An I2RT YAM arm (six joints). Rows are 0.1 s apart.
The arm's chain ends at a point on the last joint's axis. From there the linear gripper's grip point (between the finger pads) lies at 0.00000 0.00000 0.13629 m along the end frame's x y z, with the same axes.
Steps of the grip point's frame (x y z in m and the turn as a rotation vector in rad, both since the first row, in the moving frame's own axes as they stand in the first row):
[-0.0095, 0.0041, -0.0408, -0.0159, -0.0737, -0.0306]
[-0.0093, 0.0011, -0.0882, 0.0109, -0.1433, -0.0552]
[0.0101, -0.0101, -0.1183, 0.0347, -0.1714, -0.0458]
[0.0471, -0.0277, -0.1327, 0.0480, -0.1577, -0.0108]
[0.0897, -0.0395, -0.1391, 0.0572, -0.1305, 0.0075]
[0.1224, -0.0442, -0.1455, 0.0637, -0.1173, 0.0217]
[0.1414, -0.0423, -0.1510, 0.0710, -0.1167, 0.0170]
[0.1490, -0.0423, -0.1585, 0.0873, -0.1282, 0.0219]
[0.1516, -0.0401, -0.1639, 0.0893, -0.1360, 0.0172]
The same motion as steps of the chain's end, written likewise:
[0.0005, 0.0018, -0.0404, -0.0159, -0.0737, -0.0306]
[0.0102, 0.0020, -0.0868, 0.0109, -0.1433, -0.0552]
[0.0334, -0.0059, -0.1162, 0.0347, -0.1714, -0.0458]
[0.0685, -0.0213, -0.1309, 0.0480, -0.1577, -0.0108]
[0.1074, -0.0317, -0.1377, 0.0572, -0.1305, 0.0075]
[0.1382, -0.0354, -0.1443, 0.0637, -0.1173, 0.0217]
[0.1572, -0.0325, -0.1497, 0.0710, -0.1167, 0.0170]
[0.1663, -0.0303, -0.1569, 0.0873, -0.1282, 0.0219]
[0.1699, -0.0278, -0.1621, 0.0893, -0.1360, 0.0172]

